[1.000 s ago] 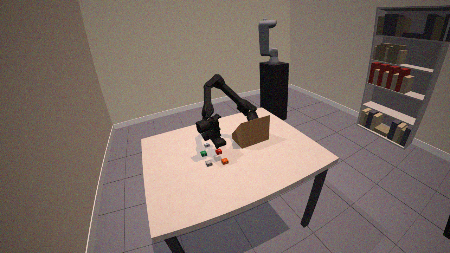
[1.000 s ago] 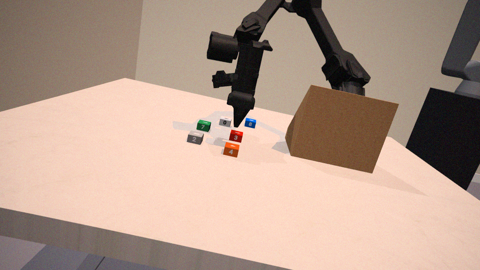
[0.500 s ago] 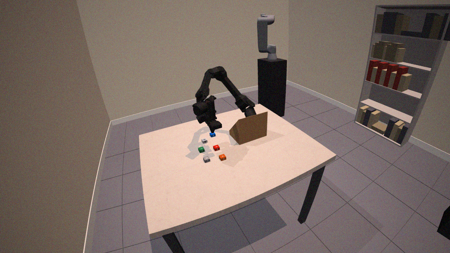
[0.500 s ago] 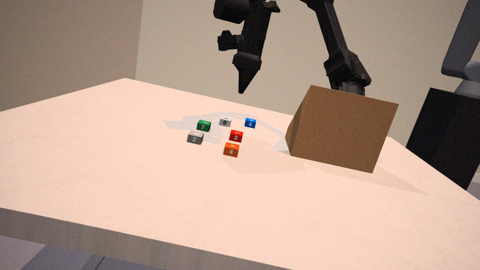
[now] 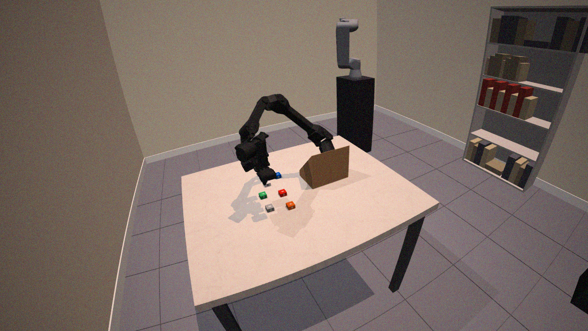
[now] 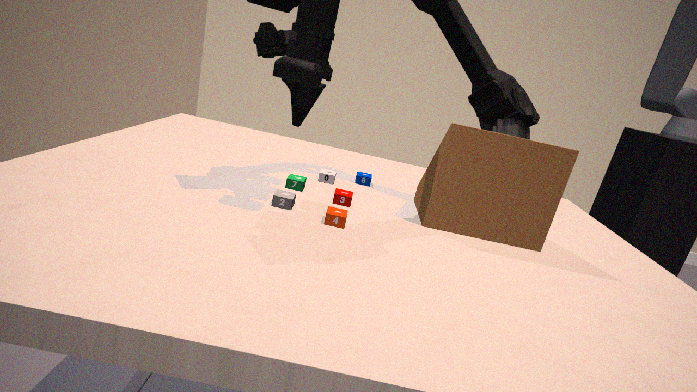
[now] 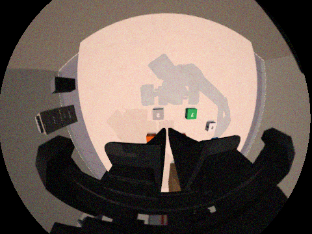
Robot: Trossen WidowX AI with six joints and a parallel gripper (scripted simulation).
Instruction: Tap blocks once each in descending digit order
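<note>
My gripper tip is 1 cm to the right of the grey block and 12 cm above it. The rest, counted from my gripper tip: red block: 10 cm behind, 6 cm to the right, 12 cm below; then green block: 1 cm behind, 9 cm to the right, 12 cm below; then orange block: 9 cm behind, 5 cm to the left, 12 cm below.
</note>
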